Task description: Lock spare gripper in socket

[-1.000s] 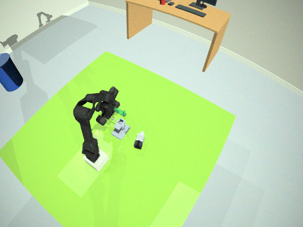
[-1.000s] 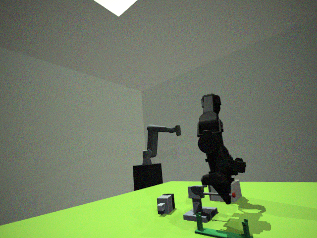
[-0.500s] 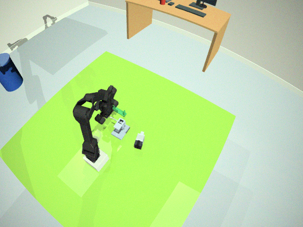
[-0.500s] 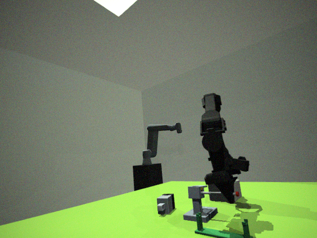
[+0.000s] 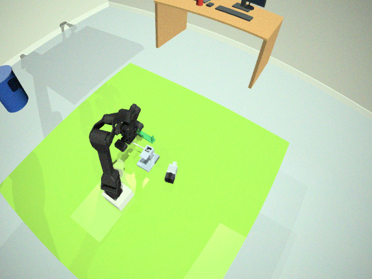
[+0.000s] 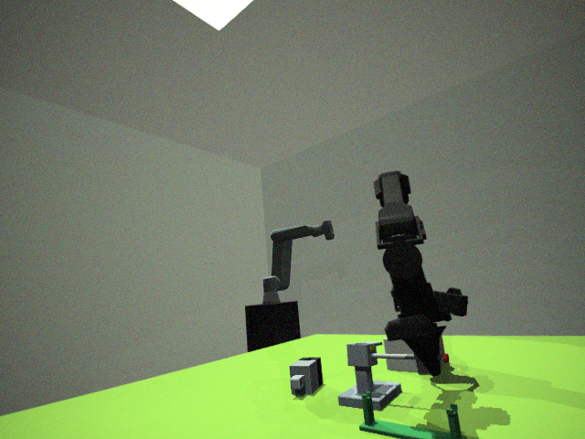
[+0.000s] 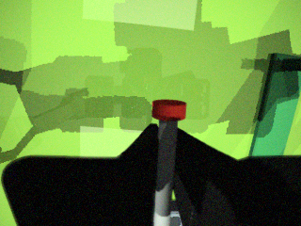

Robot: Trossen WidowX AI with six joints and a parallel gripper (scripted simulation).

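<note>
My gripper tip is 11 cm short of the green rack, 1 cm to the left of it and 3 cm above it. The rest, counted from my gripper tip: spare gripper (28 cm to the right, 2 cm below); mount (13 cm to the right).
</note>
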